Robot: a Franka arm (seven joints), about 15 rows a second.
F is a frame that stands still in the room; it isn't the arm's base.
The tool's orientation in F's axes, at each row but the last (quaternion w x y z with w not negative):
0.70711 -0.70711 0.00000 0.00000
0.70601 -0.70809 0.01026 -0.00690
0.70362 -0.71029 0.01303 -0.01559
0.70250 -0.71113 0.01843 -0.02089
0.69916 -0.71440 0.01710 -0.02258
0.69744 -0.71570 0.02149 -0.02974
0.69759 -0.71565 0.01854 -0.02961
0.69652 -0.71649 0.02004 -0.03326
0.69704 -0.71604 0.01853 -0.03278
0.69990 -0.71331 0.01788 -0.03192
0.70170 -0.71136 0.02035 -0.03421
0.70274 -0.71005 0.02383 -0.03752
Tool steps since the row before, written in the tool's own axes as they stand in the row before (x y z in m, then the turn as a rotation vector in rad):
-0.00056 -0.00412 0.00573 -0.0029 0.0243 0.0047
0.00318 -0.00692 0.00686 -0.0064 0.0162 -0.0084
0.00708 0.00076 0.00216 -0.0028 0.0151 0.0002
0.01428 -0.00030 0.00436 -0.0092 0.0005 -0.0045
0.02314 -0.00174 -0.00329 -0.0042 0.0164 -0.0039
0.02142 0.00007 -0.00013 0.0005 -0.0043 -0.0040
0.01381 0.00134 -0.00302 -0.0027 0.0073 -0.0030
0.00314 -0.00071 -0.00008 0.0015 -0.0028 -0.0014
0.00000 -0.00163 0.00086 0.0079 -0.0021 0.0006
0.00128 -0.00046 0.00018 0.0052 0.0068 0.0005
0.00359 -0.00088 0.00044 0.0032 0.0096 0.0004
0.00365 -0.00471 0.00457 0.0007 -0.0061 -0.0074
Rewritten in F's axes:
-0.00056 0.00573 0.00412 -0.0029 0.0047 -0.0243
0.00338 0.00680 0.00688 -0.0067 -0.0083 -0.0161
0.00716 0.00186 -0.00075 -0.0027 0.0002 -0.0151
0.01450 0.00356 0.00030 -0.0094 -0.0040 -0.0005
0.02291 -0.00454 0.00200 -0.0043 -0.0040 -0.0163
0.02135 -0.00168 0.00020 0.0002 -0.0039 0.0044
0.01359 -0.00398 -0.00104 -0.0028 -0.0030 -0.0073
0.00311 -0.00029 0.00077 0.0013 -0.0014 0.0029
0.00003 0.00090 0.00161 0.0079 0.0001 0.0022
0.00128 0.00010 0.00048 0.0054 0.0000 -0.0067
0.00360 0.00018 0.00095 0.0034 0.0000 -0.0095
0.00394 0.00429 0.00474 -0.0001 -0.0074 0.0062

